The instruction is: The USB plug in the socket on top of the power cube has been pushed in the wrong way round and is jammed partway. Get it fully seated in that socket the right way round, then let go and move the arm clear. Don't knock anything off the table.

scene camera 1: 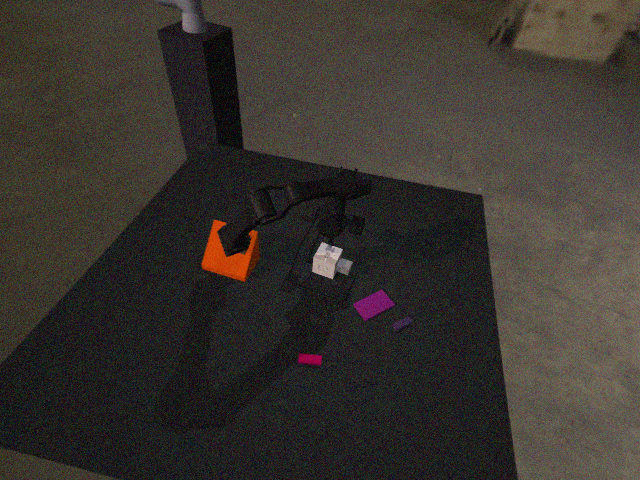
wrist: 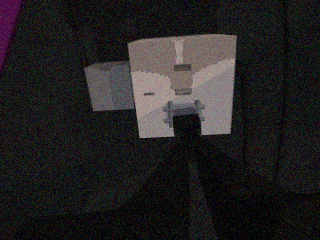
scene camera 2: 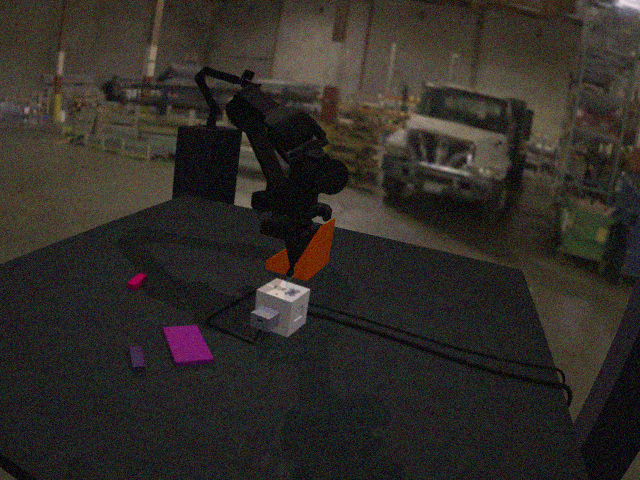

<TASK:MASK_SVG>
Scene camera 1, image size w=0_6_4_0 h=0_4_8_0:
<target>magenta flat card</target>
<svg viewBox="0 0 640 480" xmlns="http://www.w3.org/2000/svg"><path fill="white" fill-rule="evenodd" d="M382 289L353 303L354 308L365 321L395 305Z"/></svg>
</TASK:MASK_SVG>
